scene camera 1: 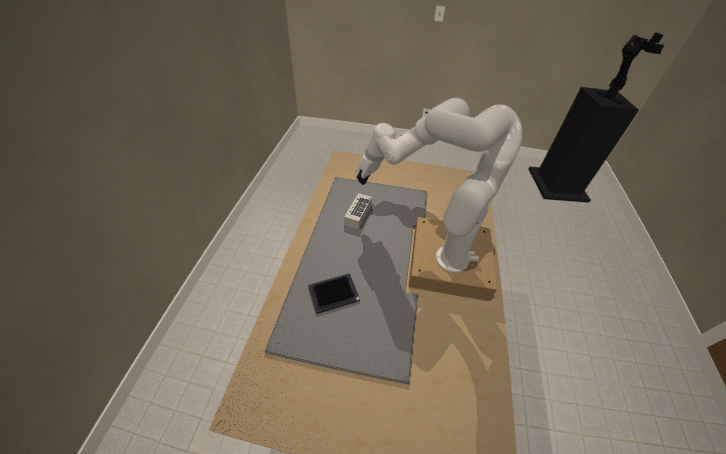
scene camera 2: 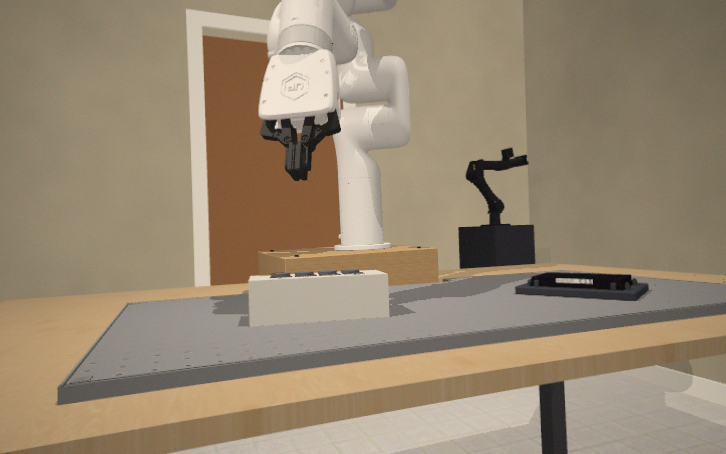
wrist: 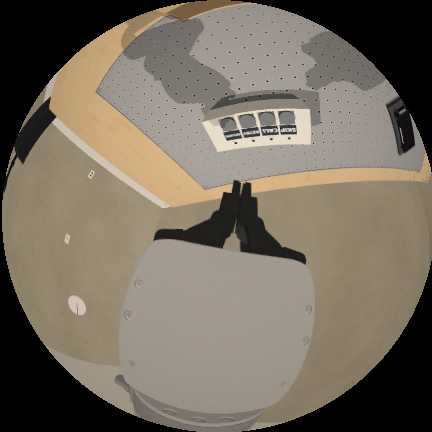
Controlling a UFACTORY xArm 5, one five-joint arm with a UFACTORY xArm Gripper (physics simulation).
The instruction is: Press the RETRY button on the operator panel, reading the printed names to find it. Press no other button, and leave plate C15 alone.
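Places are measured from the arm's base along level axes (x ahead, y left, z up), in metres.
Where they show: gripper, between the fingertips: (scene camera 1: 361, 182) (scene camera 2: 297, 176) (wrist: 239, 193); arm's base, origin of its link: (scene camera 1: 451, 259) (scene camera 2: 362, 248).
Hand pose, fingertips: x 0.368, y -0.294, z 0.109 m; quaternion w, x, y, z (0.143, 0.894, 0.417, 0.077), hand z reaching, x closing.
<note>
Things, the pixels of their centre, and the offset from my fingertips. Level surfaces: height alone.
- operator panel, middle of its body: (scene camera 2: 317, 294) (wrist: 258, 122) (scene camera 1: 358, 210) 0.010 m ahead, 0.019 m left, 0.150 m down
- RETRY button, middle of its body: (wrist: 246, 120) 0.012 m back, 0.010 m left, 0.125 m down
- CALL button, middle of its body: (wrist: 266, 117) 0.003 m back, 0.039 m left, 0.125 m down
- SKIP button, middle of its body: (wrist: 286, 117) 0.006 m ahead, 0.067 m left, 0.125 m down
- grey perforated board, height of its surface: 0.177 m down
- wooden table, height of its surface: 0.190 m down
The operator panel (scene camera 1: 354, 220) (scene camera 2: 318, 300) (wrist: 260, 143) is a cream box with several round grey buttons in a row, each with a dark name label. In the wrist view the labels read upside down. The RETRY button (wrist: 247, 121) seems to be the second from the left there, beside the CALL button (wrist: 267, 119); the SKIP button (wrist: 286, 118) is at the right end. The leftmost label is too small to read surely. My gripper (scene camera 1: 363, 182) (scene camera 2: 300, 177) (wrist: 239, 193) is shut and empty, well above the panel and apart from it. No button shows lit.
A black plate on a dark base (scene camera 1: 334, 292) (scene camera 2: 581, 288) (wrist: 402, 126), presumably C15, lies on the grey perforated board (scene camera 1: 321, 331) (scene camera 2: 176, 347) (wrist: 260, 55), well away from the panel. The board lies on a wooden table (scene camera 1: 348, 412) (scene camera 2: 240, 393). A small black arm (scene camera 1: 622, 66) (scene camera 2: 484, 184) stands on a dark pedestal.
</note>
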